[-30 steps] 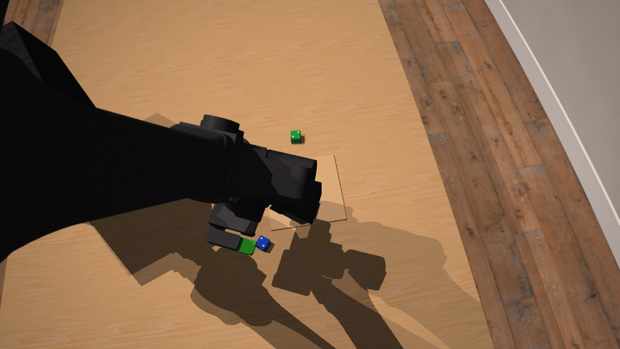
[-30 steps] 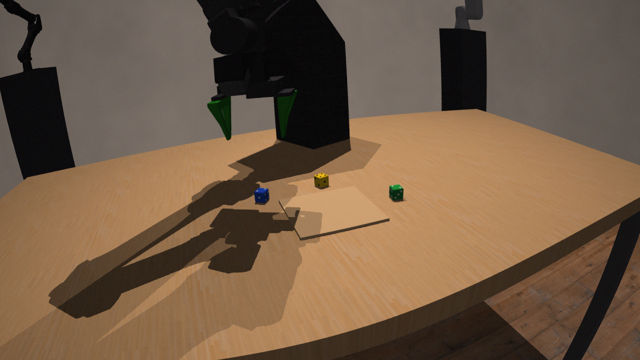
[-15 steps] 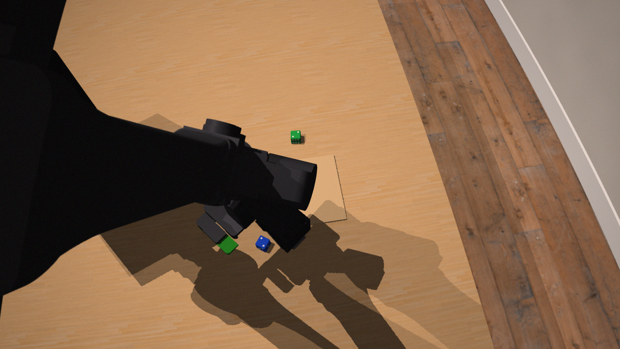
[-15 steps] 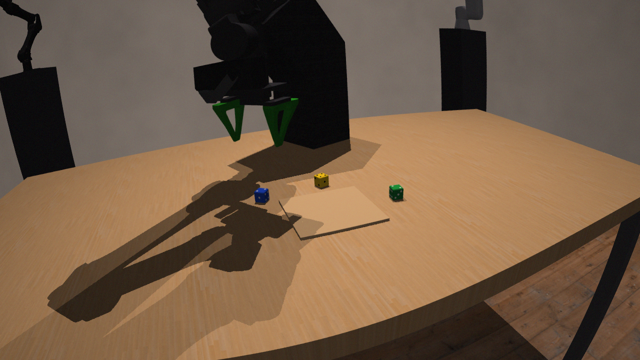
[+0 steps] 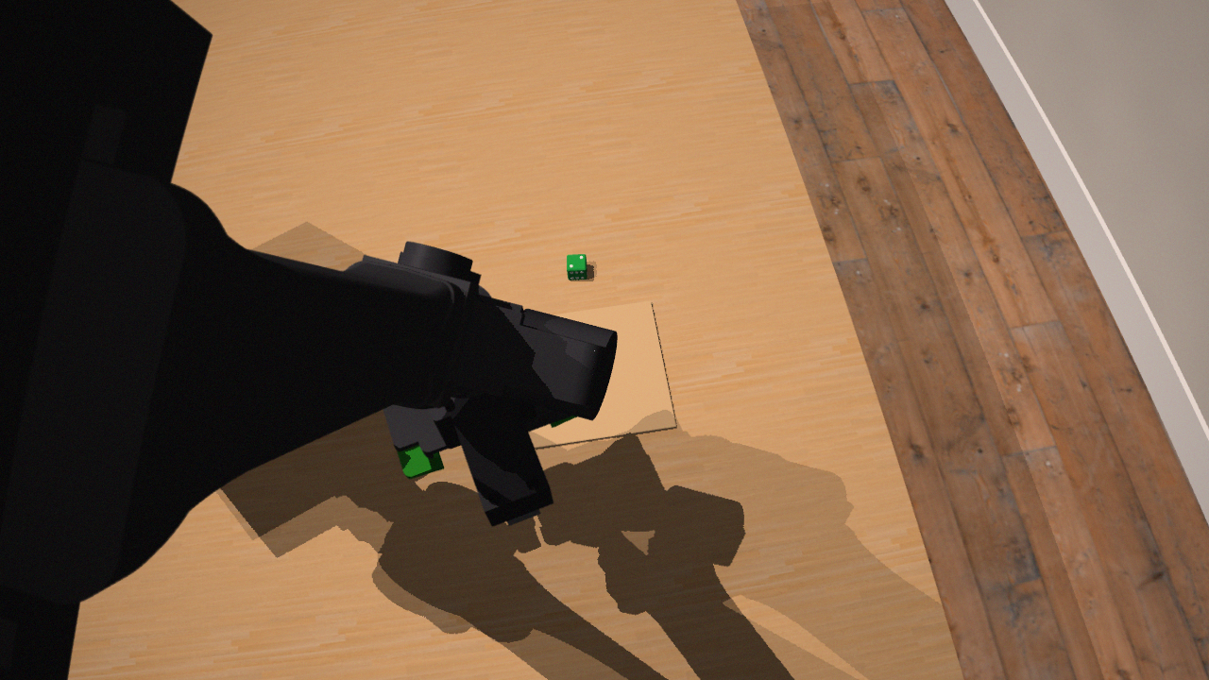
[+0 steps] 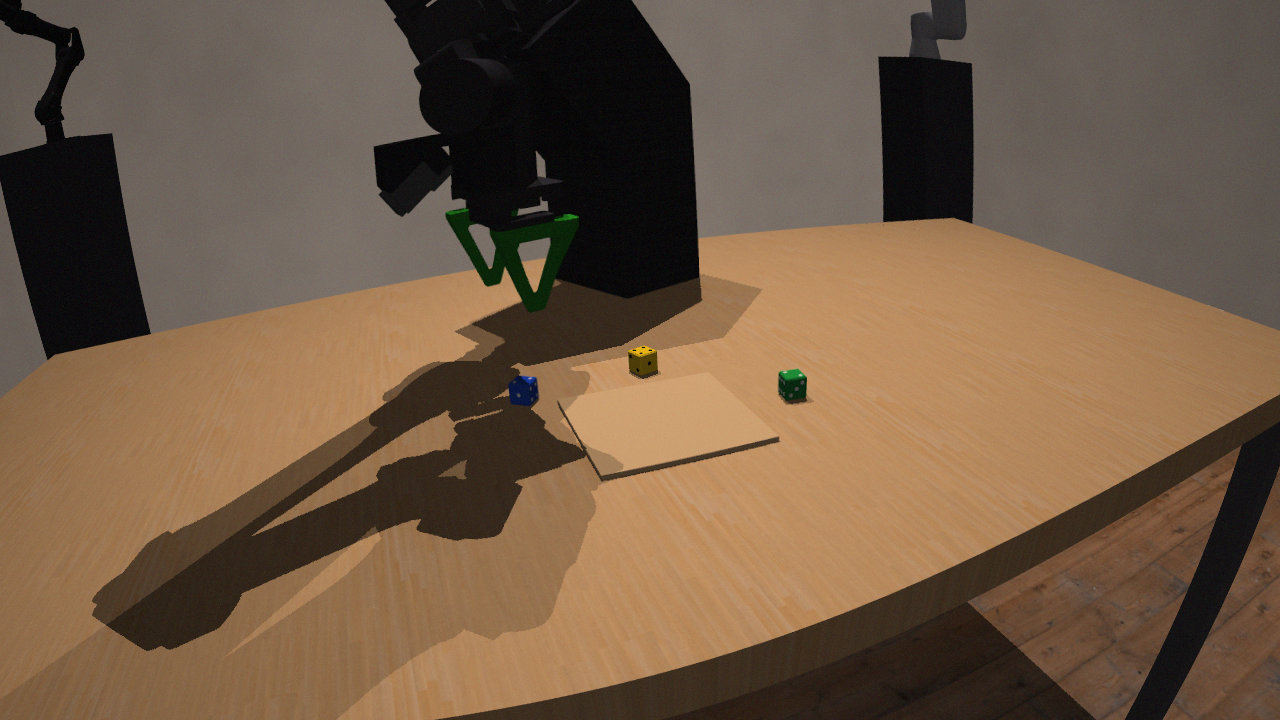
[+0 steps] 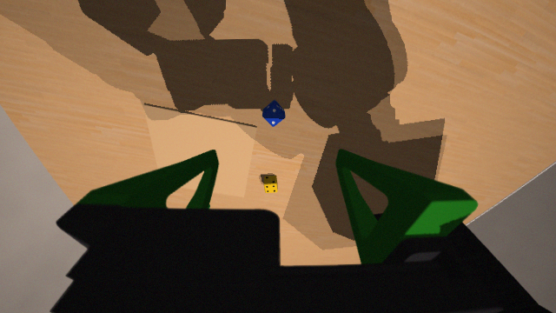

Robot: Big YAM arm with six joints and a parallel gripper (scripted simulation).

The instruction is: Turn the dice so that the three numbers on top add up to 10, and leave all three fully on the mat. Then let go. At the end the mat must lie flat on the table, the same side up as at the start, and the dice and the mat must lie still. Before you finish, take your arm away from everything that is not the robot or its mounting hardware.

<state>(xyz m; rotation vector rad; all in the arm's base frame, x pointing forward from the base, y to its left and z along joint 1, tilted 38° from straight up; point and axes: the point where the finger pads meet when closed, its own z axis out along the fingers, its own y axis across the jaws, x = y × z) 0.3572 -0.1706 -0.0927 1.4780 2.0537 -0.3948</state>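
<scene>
Now: the blue die 90 mm below my hand. Round my hand: green die (90 mm ahead, 210 mm to the left, 90 mm below); then tan mat (90 mm ahead, 100 mm to the left, 100 mm below); then yellow die (20 mm behind, 120 mm to the left, 90 mm below).
</scene>
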